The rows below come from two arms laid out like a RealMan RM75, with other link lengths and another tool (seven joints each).
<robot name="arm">
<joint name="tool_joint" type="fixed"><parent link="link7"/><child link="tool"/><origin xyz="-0.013 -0.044 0.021" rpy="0 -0.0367 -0.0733"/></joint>
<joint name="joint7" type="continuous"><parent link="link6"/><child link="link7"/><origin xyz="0 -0.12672 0" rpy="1.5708 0 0"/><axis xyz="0 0 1"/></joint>
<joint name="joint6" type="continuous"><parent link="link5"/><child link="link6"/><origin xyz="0 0 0" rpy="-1.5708 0 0"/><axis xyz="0 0 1"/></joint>
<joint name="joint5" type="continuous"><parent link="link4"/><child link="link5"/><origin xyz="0 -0.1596 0" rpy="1.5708 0 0"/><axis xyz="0 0 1"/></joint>
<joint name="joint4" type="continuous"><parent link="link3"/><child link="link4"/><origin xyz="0 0 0" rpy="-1.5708 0 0"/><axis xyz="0 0 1"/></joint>
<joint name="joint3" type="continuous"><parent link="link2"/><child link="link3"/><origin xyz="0 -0.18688 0" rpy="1.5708 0 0"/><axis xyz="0 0 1"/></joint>
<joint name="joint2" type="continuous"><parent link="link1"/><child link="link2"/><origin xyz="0 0 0" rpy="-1.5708 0 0"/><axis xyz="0 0 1"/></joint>
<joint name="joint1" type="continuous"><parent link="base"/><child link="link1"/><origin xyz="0 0 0.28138" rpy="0 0 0"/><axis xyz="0 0 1"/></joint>
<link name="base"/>
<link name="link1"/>
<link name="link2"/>
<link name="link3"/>
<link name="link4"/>
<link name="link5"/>
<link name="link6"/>
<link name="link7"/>
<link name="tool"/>
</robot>
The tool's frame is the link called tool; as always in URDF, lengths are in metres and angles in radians. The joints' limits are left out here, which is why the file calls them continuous.
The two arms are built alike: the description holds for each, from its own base.
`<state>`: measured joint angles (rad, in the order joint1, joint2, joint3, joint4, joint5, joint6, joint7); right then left.
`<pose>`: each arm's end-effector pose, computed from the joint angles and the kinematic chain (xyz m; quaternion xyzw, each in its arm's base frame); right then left.
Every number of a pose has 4 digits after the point. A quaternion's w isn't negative.
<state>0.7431 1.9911 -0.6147 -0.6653 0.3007 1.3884 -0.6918 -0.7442 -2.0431 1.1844 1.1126 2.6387 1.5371 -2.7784</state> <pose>0.2859 0.3032 0.1104 -0.7925 0.5732 -0.0857 0.1895 -0.2005 0.3060 0.1033 -0.8151 -0.5252 0.1485 0.1942</pose>
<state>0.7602 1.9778 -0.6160 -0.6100 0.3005 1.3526 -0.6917 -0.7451 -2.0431 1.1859 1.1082 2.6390 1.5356 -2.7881</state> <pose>0.2870 0.3054 0.1074 -0.7918 0.5739 -0.0876 0.1896 -0.2010 0.3054 0.1028 -0.8123 -0.5295 0.1486 0.1941</pose>
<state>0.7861 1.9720 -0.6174 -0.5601 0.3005 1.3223 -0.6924 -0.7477 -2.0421 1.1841 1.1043 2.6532 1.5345 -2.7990</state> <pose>0.2838 0.3091 0.1019 -0.7951 0.5704 -0.0883 0.1862 -0.2026 0.3054 0.1044 -0.8076 -0.5338 0.1524 0.1993</pose>
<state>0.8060 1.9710 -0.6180 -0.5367 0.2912 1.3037 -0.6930 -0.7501 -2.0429 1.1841 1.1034 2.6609 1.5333 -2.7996</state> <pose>0.2808 0.3128 0.0996 -0.7988 0.5644 -0.0920 0.1870 -0.2027 0.3059 0.1048 -0.8071 -0.5328 0.1546 0.2018</pose>
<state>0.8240 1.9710 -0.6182 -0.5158 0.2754 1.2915 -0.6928 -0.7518 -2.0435 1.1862 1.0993 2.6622 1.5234 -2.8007</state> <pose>0.2785 0.3149 0.0972 -0.8020 0.5590 -0.0990 0.1857 -0.2026 0.3070 0.1044 -0.8073 -0.5319 0.1534 0.2044</pose>
